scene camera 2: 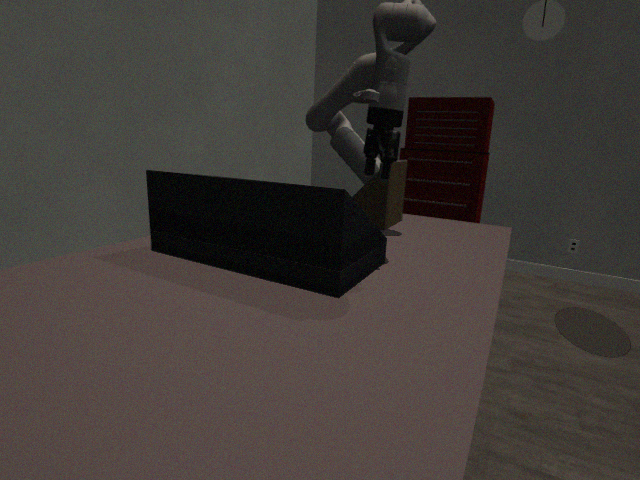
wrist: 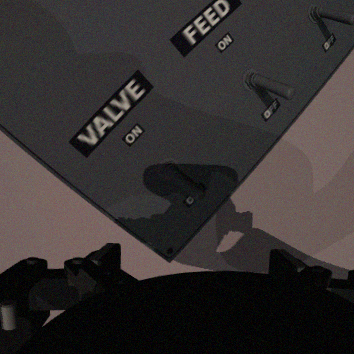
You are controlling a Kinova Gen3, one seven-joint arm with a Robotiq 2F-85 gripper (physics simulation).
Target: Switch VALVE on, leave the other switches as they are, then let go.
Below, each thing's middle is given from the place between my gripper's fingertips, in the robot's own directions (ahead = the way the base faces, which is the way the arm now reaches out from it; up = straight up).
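My hand's 13 cm short of the dark switch panel (scene camera 2: pixel 316 238), and it's left of the panel by 21 cm and 11 cm higher than it.
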